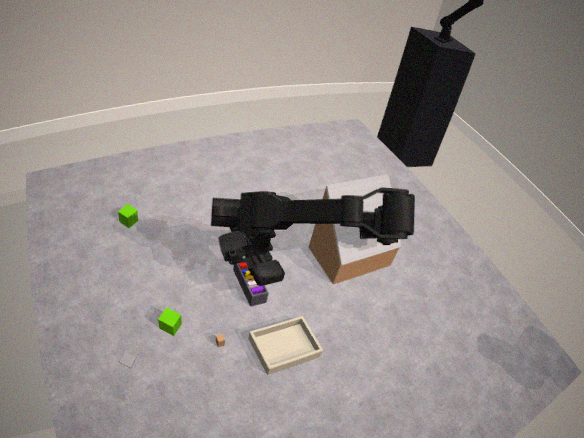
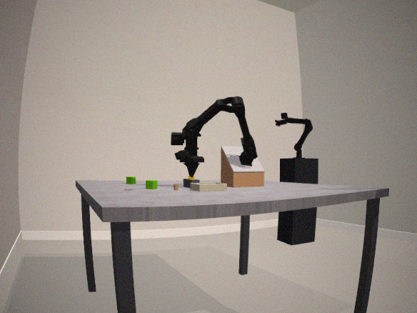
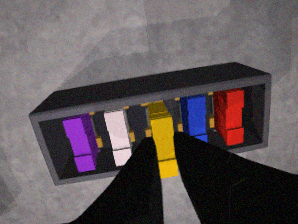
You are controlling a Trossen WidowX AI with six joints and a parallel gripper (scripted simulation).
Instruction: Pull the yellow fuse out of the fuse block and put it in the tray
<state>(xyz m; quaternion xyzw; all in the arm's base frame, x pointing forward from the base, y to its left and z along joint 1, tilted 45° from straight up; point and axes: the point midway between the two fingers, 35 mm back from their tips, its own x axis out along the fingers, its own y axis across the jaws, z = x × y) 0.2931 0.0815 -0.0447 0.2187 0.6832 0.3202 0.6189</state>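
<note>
Right now my gripper tip is 190 mm to the right of the tray, 50 mm above it and 30 mm past it. The rest, counted from my gripper tip: cube (150 mm to the left, 110 mm ahead, 40 mm below); yellow fuse (10 mm below).
</note>
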